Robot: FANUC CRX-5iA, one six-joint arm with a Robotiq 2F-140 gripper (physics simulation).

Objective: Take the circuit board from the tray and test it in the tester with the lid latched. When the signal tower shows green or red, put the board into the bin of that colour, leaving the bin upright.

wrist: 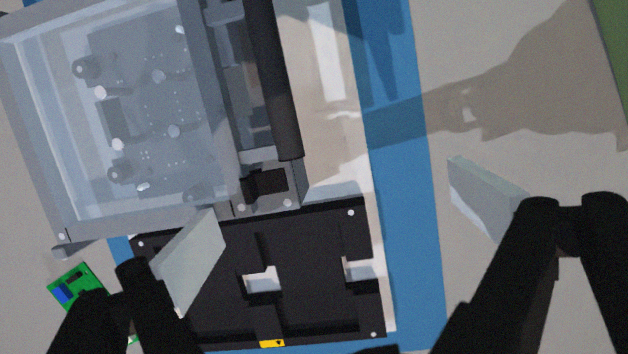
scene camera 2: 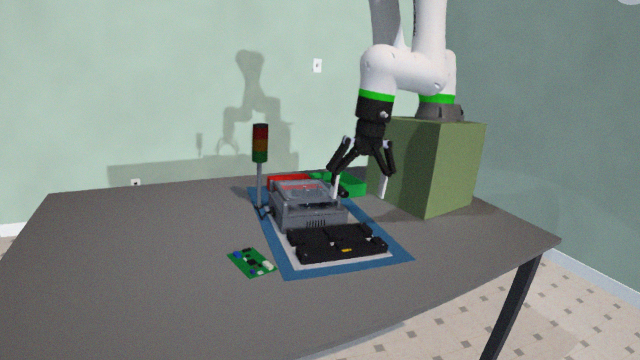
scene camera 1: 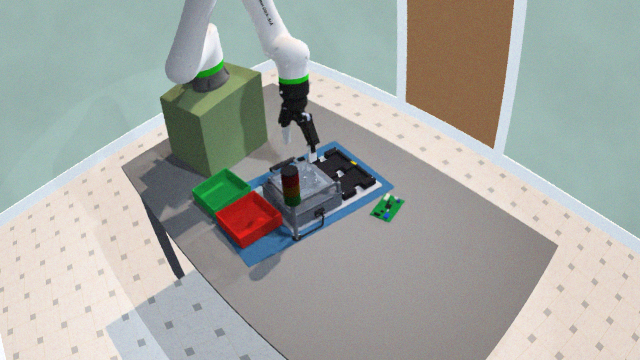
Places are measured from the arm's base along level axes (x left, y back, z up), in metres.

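Where they show: gripper, between the fingertips: (wrist: 330, 204) (scene camera 2: 357, 196) (scene camera 1: 299, 151); arm's base, origin of its link: (scene camera 2: 435, 120) (scene camera 1: 211, 81).
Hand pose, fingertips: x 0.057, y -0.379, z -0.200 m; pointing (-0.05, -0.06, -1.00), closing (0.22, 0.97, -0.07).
Observation:
Things, the pixels of their centre, and the offset from my fingertips. "spot": a spot on its surface instead. Level surfaces: height alone.
- green circuit board, middle of its body: (wrist: 92, 313) (scene camera 2: 251, 260) (scene camera 1: 387, 206) dx +0.039, dy -0.327, dz -0.089 m
- mat with its clear lid, middle of its body: (wrist: 146, 110) (scene camera 2: 311, 192) (scene camera 1: 297, 179) dx -0.100, dy -0.081, dz -0.010 m
- signal tower, a spot on its surface: (scene camera 1: 291, 186) spot: dx -0.244, dy -0.203, dz +0.129 m
- green bin, middle of its body: (scene camera 1: 221, 192) (scene camera 2: 336, 184) dx -0.259, dy +0.130, dz -0.069 m
- blue mat, height of its surface: dz -0.092 m
- black bar, a spot on its surface: (wrist: 275, 80) (scene camera 1: 282, 162) spot: dx -0.077, dy +0.004, dz +0.004 m
The green circuit board (scene camera 1: 387, 208) (scene camera 2: 251, 262) (wrist: 75, 285) lies flat on the table beside the blue mat, outside the black tray (scene camera 1: 356, 176) (scene camera 2: 312, 252) (wrist: 315, 245), whose pockets show no board. The grey tester (scene camera 1: 312, 206) (scene camera 2: 312, 217) stands on the mat with its clear lid (scene camera 1: 309, 180) (wrist: 150, 120) down; whether it is latched I cannot tell. My gripper (scene camera 1: 299, 149) (scene camera 2: 359, 190) (wrist: 330, 204) is wide open and empty, above the tester's tray-side end. The signal tower (scene camera 1: 291, 186) (scene camera 2: 260, 143) shows dark lamps. The green bin (scene camera 1: 220, 194) (scene camera 2: 356, 188) and red bin (scene camera 1: 248, 220) (scene camera 2: 280, 181) stand upright.
The blue mat (scene camera 1: 257, 256) (scene camera 2: 402, 256) (wrist: 407, 200) lies under the tester and tray. The tower's pole rises beside the tester. A black bar (scene camera 1: 282, 164) (wrist: 275, 80) runs along the tester's robot-facing side. The green pedestal (scene camera 1: 232, 125) (scene camera 2: 450, 170) carries the arm.

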